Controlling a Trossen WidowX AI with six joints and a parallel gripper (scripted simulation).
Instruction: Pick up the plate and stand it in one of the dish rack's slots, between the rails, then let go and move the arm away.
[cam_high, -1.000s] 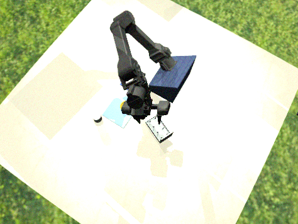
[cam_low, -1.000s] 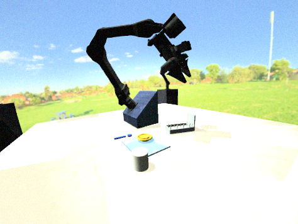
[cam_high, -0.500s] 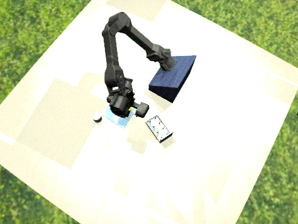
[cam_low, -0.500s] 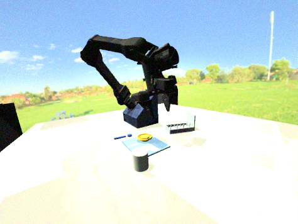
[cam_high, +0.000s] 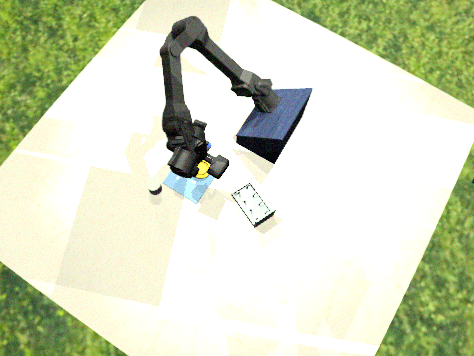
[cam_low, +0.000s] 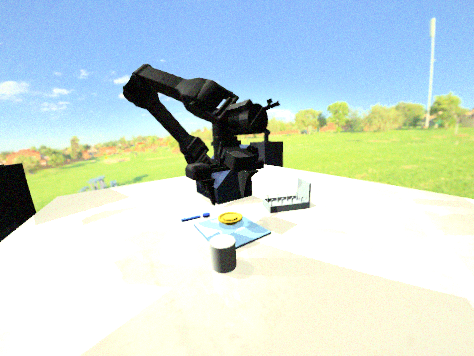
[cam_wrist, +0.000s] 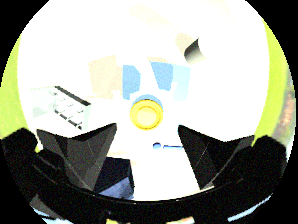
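My gripper tip is now 5 cm above the plate. Also, from my gripper tip: blue spoon: 9 cm behind, 6 cm to the right, 6 cm below; then cup: 13 cm ahead, 8 cm to the right, 4 cm below; then light blue mat: 2 cm ahead, 1 cm to the right, 6 cm below.
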